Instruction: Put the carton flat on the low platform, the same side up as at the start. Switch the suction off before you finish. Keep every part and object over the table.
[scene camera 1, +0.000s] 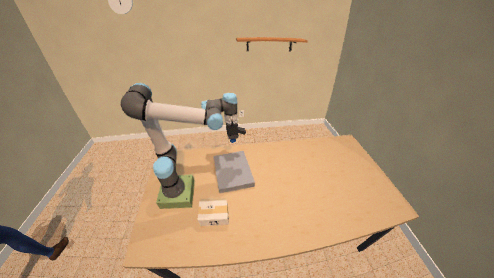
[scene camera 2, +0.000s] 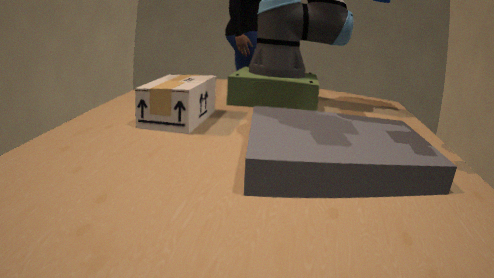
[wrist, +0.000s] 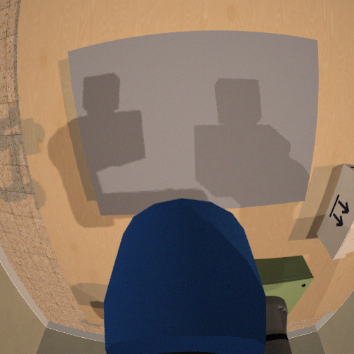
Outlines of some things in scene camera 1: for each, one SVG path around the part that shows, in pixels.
A low grey platform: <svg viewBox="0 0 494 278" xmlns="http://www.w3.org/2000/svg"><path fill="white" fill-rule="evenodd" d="M244 151L213 156L219 193L255 187L255 181Z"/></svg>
A carton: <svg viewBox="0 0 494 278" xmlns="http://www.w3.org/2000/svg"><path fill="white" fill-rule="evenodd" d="M227 200L199 202L198 222L200 226L229 225Z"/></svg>
